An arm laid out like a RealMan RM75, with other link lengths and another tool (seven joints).
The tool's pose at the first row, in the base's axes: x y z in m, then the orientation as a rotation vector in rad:
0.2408 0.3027 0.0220 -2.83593 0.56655 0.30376
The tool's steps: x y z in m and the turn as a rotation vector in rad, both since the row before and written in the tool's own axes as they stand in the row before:
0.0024 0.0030 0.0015 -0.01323 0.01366 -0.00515
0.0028 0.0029 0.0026 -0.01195 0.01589 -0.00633
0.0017 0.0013 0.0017 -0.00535 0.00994 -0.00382
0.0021 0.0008 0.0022 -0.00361 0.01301 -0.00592
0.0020 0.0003 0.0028 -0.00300 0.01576 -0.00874
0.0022 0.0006 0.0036 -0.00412 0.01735 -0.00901
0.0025 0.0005 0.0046 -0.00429 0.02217 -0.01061
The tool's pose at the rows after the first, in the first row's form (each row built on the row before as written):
0.2415 0.2996 0.0194 -2.85383 0.56195 0.28848
0.2425 0.2967 0.0158 -2.87131 0.55597 0.26923
0.2433 0.2953 0.0136 -2.88010 0.55234 0.25637
0.2446 0.2943 0.0109 -2.88843 0.54610 0.23814
0.2460 0.2939 0.0078 -2.89735 0.53614 0.21527
0.2474 0.2934 0.0038 -2.90761 0.52603 0.19034
0.2491 0.2930 -0.0012 -2.91925 0.51426 0.15815

